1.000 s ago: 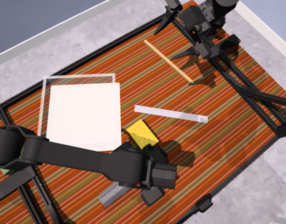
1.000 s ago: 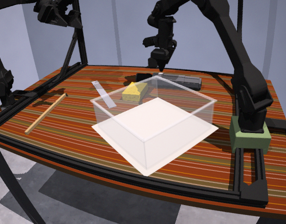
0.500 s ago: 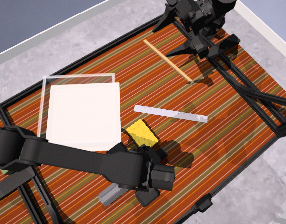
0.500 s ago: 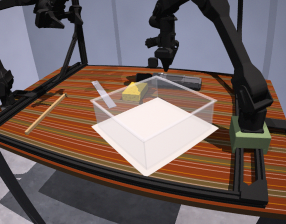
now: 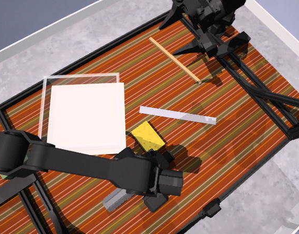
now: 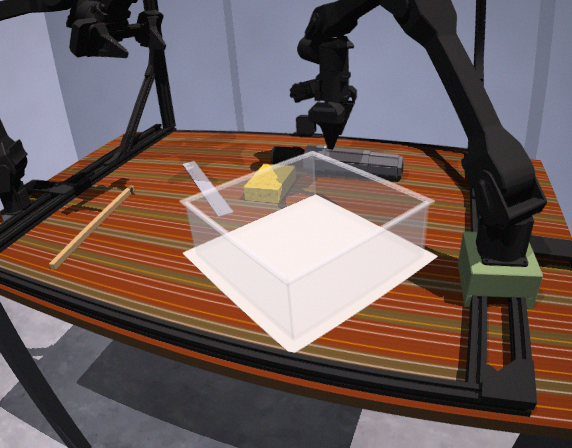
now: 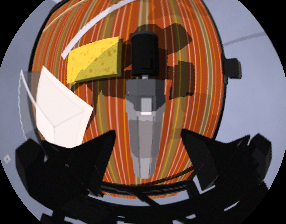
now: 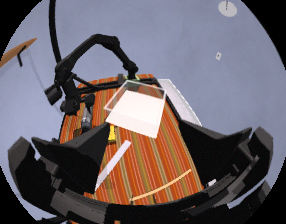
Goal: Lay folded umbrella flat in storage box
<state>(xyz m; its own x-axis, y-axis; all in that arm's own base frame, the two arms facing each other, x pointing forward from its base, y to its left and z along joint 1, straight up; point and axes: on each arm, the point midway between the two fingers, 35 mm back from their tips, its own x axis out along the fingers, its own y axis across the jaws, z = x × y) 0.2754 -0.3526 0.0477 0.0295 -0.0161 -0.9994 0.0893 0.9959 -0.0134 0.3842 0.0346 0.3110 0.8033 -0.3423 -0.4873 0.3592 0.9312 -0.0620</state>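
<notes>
The folded umbrella lies 80 mm below my left hand. The rest, counted from my left hand: storage box (310 mm ahead, 30 mm to the left, 60 mm below); grey ruler (110 mm ahead, 260 mm to the right, 100 mm below); wooden stick (310 mm ahead, 400 mm to the right, 100 mm below).
</notes>
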